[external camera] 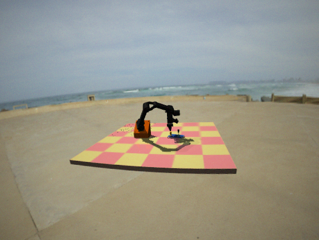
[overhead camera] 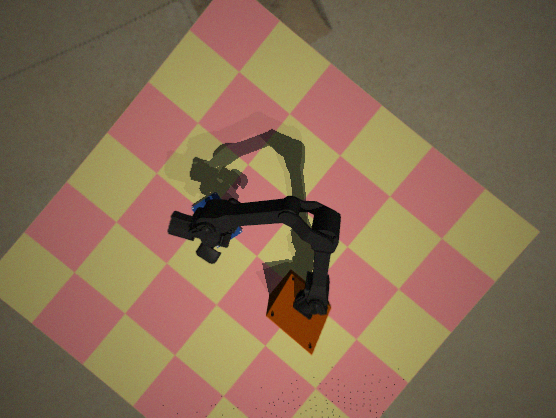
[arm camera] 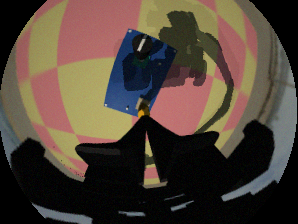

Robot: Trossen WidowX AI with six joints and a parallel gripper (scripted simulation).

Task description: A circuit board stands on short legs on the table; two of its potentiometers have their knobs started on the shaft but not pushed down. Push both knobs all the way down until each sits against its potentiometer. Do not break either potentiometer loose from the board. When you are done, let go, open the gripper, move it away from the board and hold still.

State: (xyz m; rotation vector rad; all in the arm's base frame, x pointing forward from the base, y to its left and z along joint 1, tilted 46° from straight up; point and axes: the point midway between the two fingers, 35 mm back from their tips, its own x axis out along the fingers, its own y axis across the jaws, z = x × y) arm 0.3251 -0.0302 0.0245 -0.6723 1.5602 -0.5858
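The yellow knob is 2 cm below my gripper tip. Round my gripper tip: dark knob 8 cm ahead, 1 cm to the left.
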